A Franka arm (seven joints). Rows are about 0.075 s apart.
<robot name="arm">
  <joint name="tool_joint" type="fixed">
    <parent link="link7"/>
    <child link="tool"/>
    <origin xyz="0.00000 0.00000 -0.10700" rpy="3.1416 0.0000 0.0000"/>
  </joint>
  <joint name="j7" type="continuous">
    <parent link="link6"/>
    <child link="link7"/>
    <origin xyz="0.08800 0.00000 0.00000" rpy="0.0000 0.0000 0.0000"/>
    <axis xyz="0 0 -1"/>
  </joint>
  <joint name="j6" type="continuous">
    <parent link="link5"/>
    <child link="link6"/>
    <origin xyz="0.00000 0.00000 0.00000" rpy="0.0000 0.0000 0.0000"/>
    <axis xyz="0 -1 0"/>
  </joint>
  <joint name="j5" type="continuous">
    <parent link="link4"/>
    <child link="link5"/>
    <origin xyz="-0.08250 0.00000 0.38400" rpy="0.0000 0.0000 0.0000"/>
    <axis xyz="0 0 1"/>
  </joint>
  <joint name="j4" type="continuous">
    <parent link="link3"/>
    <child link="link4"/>
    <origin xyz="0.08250 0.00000 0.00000" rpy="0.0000 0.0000 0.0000"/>
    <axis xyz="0 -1 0"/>
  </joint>
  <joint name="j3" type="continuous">
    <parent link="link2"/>
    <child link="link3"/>
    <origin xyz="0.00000 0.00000 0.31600" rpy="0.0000 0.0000 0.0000"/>
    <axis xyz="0 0 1"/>
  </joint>
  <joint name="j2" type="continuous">
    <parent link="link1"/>
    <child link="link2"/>
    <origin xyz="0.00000 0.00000 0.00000" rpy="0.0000 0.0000 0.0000"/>
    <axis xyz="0 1 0"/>
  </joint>
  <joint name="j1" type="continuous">
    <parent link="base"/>
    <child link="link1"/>
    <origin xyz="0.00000 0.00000 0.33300" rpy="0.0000 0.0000 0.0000"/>
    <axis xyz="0 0 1"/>
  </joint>
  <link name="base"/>
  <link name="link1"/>
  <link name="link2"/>
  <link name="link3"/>
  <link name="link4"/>
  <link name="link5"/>
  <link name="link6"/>
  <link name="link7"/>
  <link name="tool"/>
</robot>
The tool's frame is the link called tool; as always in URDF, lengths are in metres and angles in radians. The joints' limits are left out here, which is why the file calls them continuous.
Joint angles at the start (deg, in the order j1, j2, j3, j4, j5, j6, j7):
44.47 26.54 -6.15 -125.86 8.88 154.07 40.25
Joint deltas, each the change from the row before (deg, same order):
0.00 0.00 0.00 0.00 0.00 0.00 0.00
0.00 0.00 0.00 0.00 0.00 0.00 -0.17
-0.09 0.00 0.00 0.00 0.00 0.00 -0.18
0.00 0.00 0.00 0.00 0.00 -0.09 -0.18
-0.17 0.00 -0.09 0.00 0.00 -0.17 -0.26
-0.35 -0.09 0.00 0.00 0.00 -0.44 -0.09
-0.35 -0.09 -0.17 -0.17 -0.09 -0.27 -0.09
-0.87 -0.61 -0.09 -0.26 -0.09 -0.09 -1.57
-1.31 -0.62 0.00 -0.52 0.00 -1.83 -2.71
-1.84 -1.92 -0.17 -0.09 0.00 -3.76 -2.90
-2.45 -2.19 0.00 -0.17 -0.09 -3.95 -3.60
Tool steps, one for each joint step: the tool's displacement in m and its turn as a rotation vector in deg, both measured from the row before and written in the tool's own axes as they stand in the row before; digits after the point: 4 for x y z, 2 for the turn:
0.0000 0.0000 0.0000 0.00 0.00 0.00
0.0000 0.0000 0.0000 0.00 0.00 -0.17
0.0006 0.0006 0.0000 0.00 0.00 -0.09
-0.0001 0.0001 0.0001 -0.06 -0.07 -0.18
0.0016 0.0020 0.0002 -0.13 -0.09 -0.01
0.0020 0.0027 -0.0003 -0.21 -0.27 0.26
0.0026 0.0045 0.0003 -0.30 -0.17 0.34
0.0063 0.0065 -0.0044 0.18 0.21 -0.69
0.0045 0.0125 -0.0004 -0.96 -1.42 -1.38
0.0092 0.0151 -0.0126 -0.70 -1.83 -0.96
0.0095 0.0193 -0.0146 -0.46 -1.94 -1.32

